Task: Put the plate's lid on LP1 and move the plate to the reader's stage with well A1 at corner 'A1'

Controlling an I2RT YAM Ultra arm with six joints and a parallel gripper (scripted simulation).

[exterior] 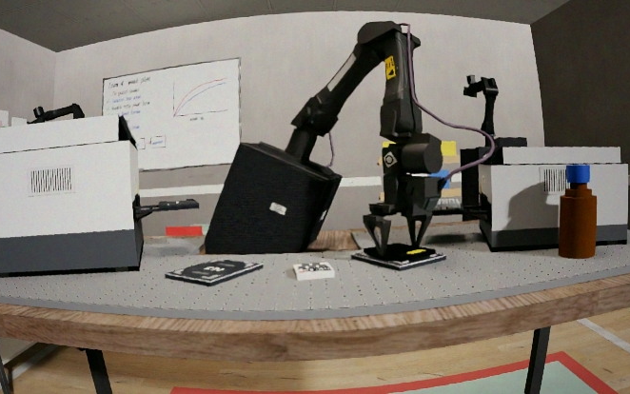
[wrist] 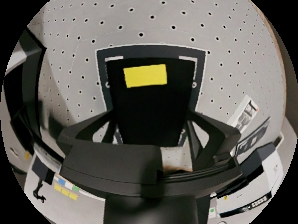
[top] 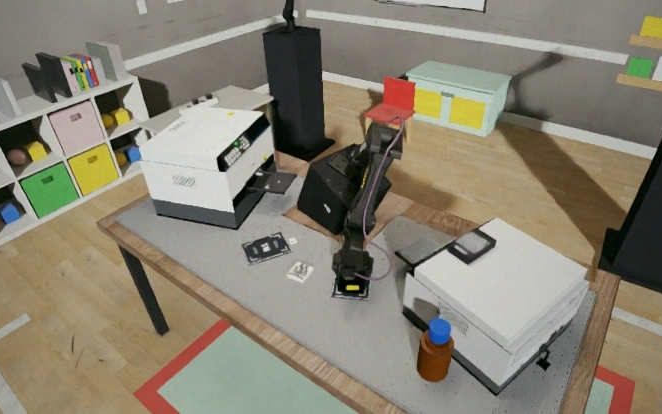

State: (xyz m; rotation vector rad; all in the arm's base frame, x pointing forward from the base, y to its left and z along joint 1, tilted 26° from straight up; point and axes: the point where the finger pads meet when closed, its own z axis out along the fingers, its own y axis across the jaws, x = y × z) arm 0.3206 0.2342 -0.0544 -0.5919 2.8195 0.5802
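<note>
My gripper is now 180 mm past the white well plate, 160 mm to the right of it and 60 mm below it. Also, from my hand: black lid (right at my hand); then capped bottle (160 mm ahead, 360 mm to the left, 90 mm above).
</note>
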